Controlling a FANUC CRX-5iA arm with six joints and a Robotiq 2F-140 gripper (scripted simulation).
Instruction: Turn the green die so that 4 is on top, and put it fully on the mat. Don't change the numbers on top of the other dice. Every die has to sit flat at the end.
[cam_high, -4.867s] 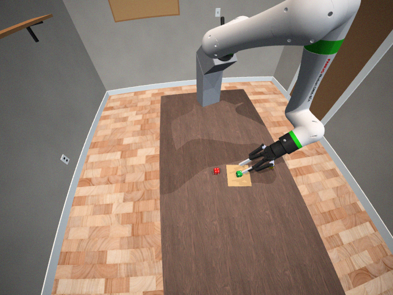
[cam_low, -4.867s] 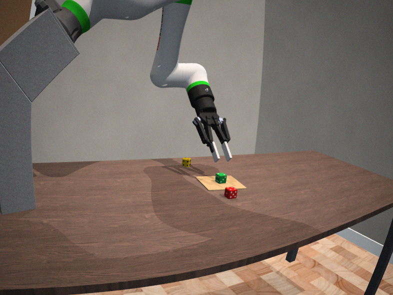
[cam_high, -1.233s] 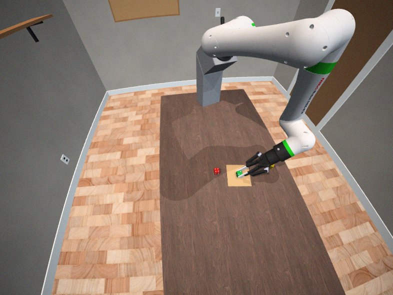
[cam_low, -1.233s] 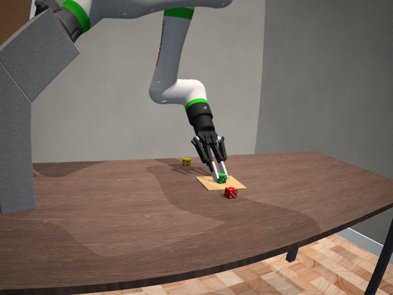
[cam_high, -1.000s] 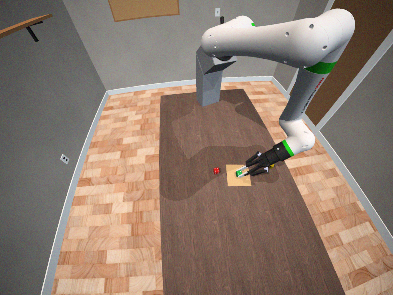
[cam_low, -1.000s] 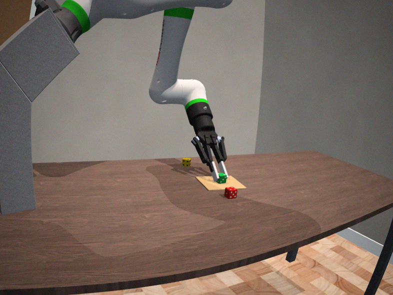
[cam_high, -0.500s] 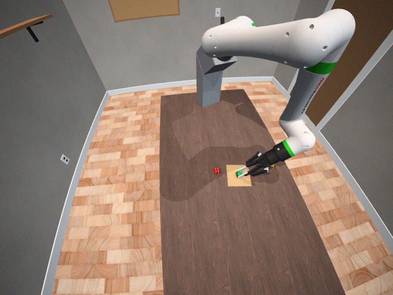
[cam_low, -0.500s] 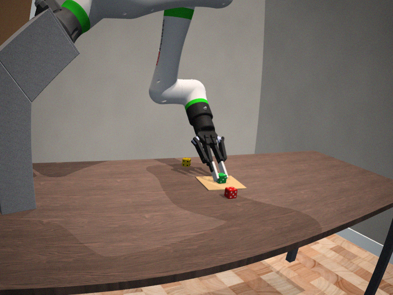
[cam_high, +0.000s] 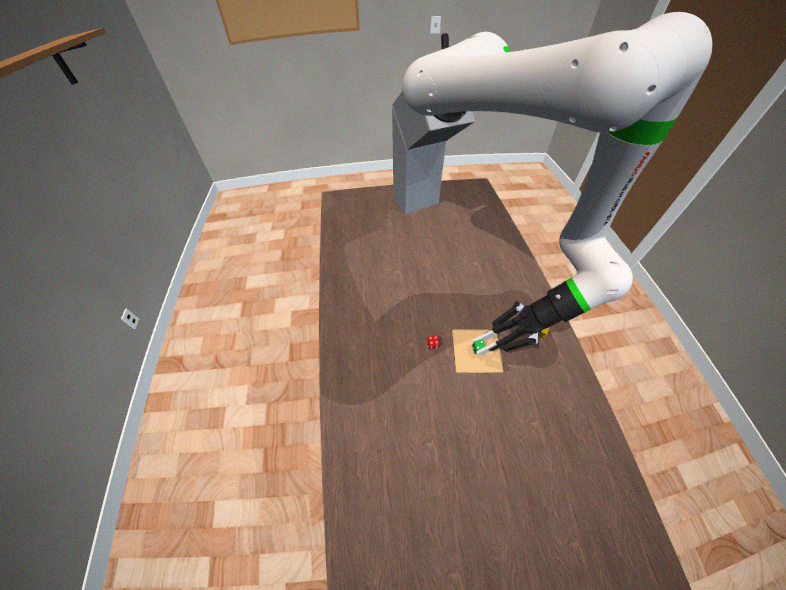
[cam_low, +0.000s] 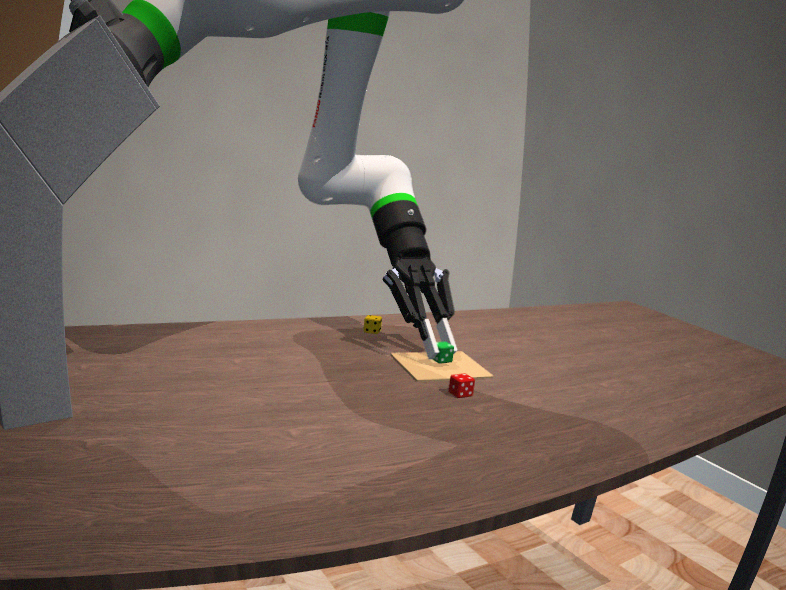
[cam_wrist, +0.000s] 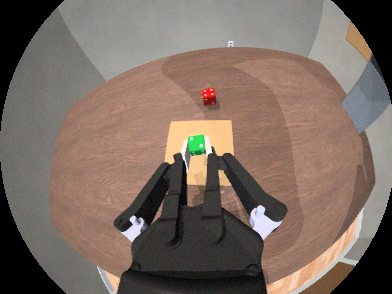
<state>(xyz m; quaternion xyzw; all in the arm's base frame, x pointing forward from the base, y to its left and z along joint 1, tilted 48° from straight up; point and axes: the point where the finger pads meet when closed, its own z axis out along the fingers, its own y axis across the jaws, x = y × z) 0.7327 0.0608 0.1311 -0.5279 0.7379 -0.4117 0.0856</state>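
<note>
Now: the tan mat 40 mm below my hand and 20 mm to the right of it. Round my hand: yellow die 200 mm to the left, 50 mm behind, 30 mm below; then green die 20 mm to the right, 20 mm below; then red die 150 mm to the right, 30 mm below, 20 mm behind.
</note>
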